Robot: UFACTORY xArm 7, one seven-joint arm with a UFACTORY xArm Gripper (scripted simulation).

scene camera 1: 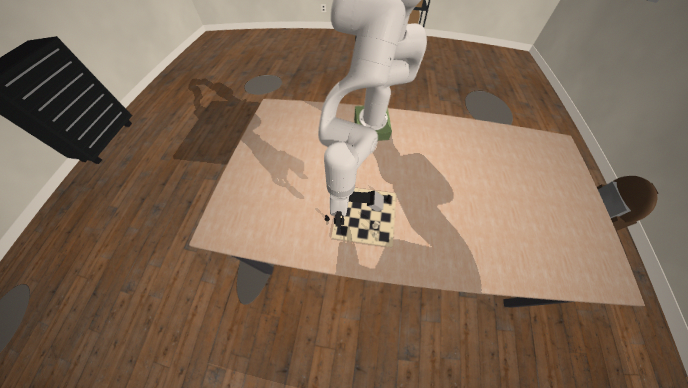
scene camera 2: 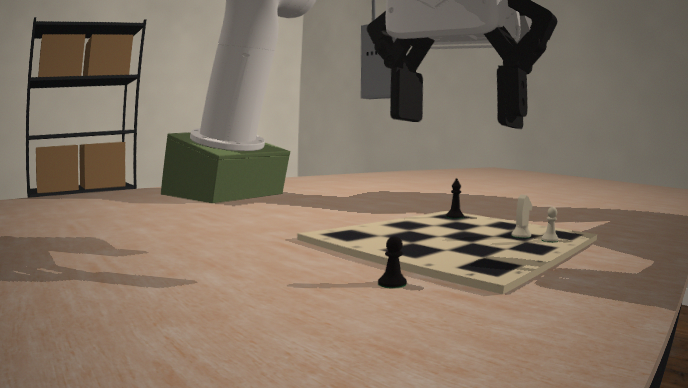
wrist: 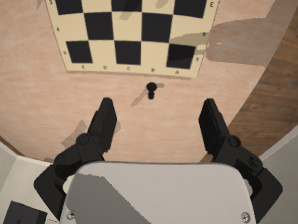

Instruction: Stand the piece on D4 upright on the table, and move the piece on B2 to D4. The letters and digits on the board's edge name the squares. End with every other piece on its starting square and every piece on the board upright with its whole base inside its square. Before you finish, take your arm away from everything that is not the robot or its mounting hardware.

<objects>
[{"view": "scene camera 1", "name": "my gripper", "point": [340, 210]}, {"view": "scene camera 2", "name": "my gripper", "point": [457, 123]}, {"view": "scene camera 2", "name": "black pawn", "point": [392, 278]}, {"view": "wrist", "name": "my gripper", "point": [158, 108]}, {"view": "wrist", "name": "chessboard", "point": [174, 45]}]
</objects>
